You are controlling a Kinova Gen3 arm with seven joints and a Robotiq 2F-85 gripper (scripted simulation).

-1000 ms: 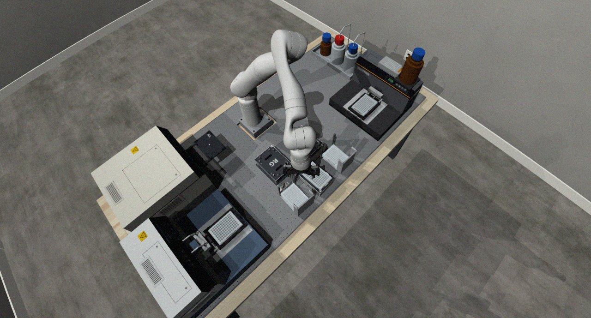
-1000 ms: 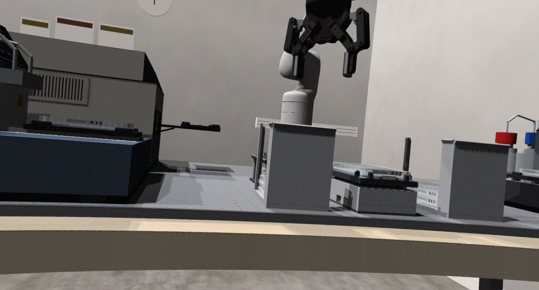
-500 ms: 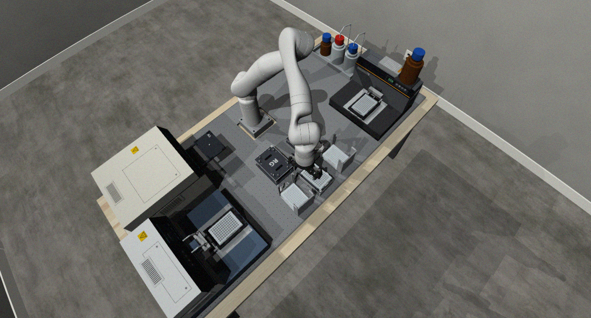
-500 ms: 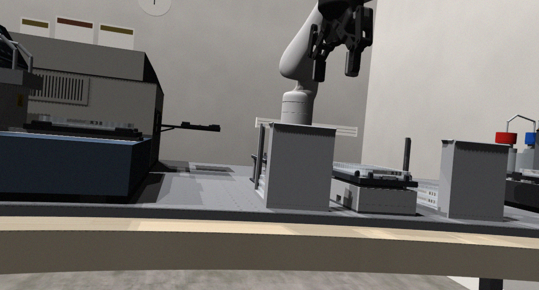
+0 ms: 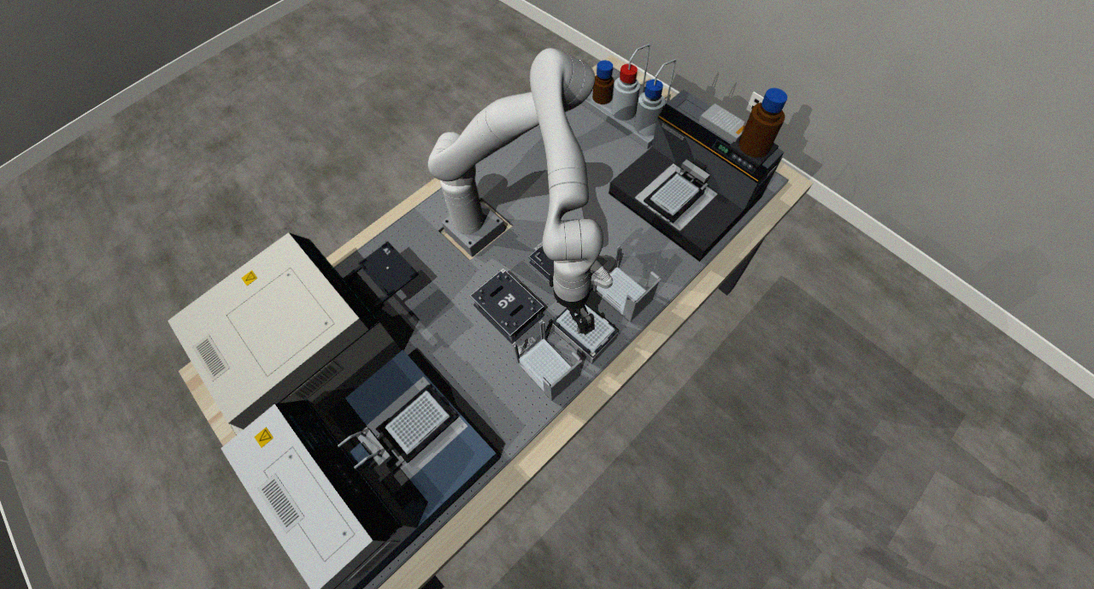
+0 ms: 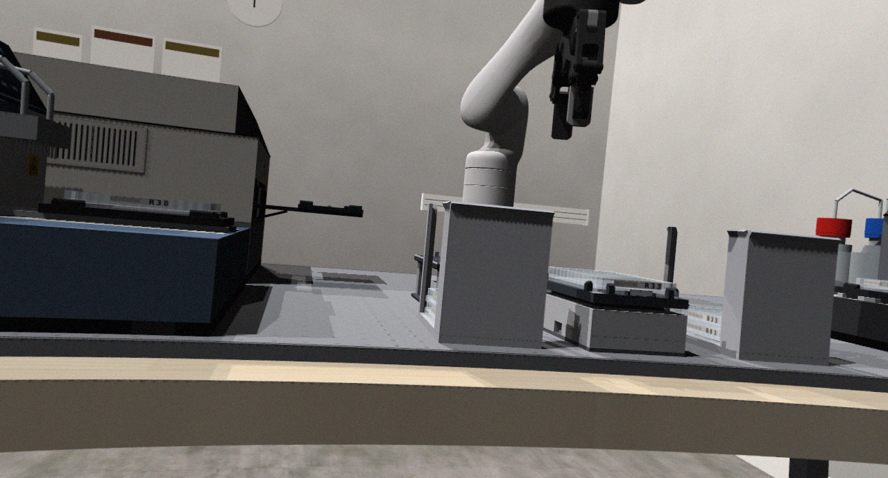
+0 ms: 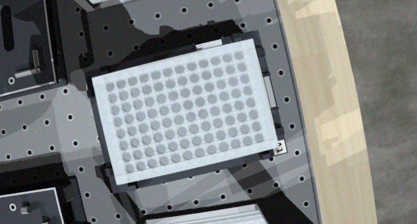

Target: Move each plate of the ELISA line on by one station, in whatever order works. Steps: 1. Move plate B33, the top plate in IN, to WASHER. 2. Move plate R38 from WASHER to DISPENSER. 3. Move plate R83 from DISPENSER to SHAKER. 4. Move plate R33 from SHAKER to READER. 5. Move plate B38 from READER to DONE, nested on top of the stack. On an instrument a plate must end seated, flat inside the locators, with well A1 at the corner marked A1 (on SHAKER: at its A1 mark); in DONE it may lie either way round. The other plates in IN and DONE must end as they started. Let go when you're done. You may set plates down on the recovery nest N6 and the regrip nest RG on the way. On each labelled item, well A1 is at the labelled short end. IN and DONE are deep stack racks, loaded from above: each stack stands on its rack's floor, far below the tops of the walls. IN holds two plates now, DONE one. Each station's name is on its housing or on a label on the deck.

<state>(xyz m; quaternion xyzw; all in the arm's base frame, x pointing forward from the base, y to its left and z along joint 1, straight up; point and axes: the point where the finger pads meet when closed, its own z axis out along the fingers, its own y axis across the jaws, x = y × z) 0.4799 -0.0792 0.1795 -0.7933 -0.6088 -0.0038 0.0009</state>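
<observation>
Now: the plate R33 60 mm to the left of my hand and 160 mm below it. From my hand the other things lie so: RG nest: 200 mm behind, 30 mm to the right, 160 mm below; then plate B38: 80 mm to the right, 190 mm below; then plate B33: 220 mm to the left, 190 mm below.
</observation>
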